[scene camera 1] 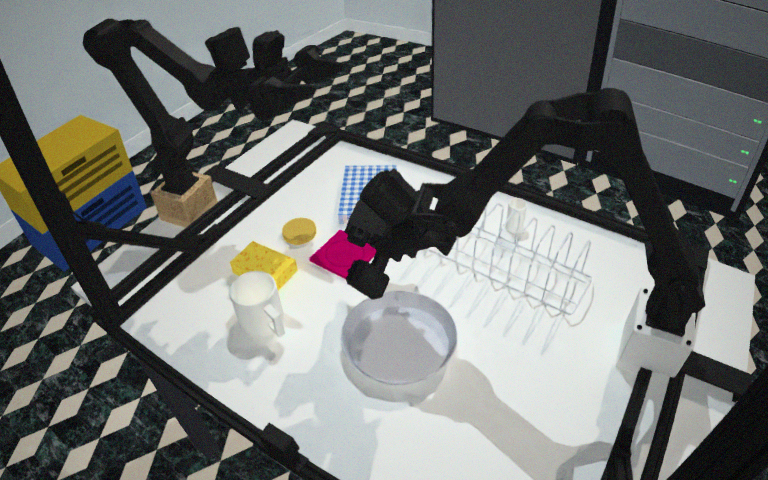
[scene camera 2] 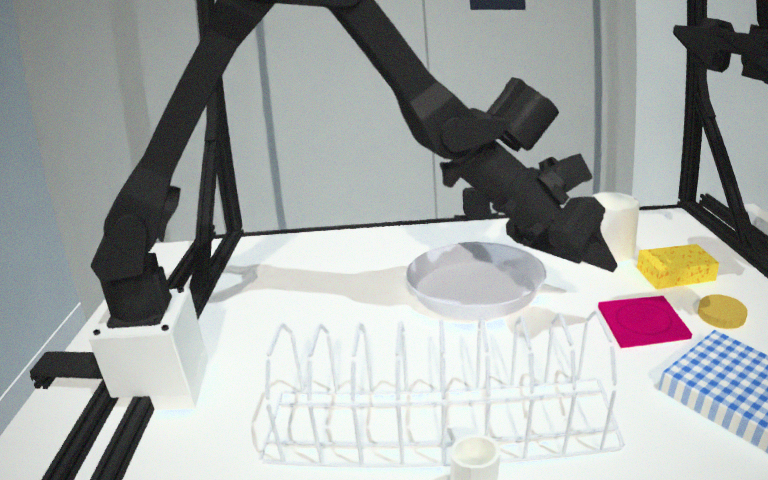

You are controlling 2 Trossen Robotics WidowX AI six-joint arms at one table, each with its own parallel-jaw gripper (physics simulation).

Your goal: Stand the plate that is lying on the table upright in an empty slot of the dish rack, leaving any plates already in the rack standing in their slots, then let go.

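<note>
A pale grey, deep-rimmed plate lies flat on the table, hollow side up. The wire dish rack stands beside it, and no plates show in its slots. My right gripper is open and empty, tilted downward above the table beside the plate's rim, near the magenta coaster in scene camera 1; it touches nothing that I can see. My left gripper is open and empty, held high at the back left in scene camera 1. Part of it shows at the upper right edge in scene camera 2.
A white mug, yellow sponge, yellow disc, magenta coaster and blue checked block lie on one side. A small white cup stands by the rack.
</note>
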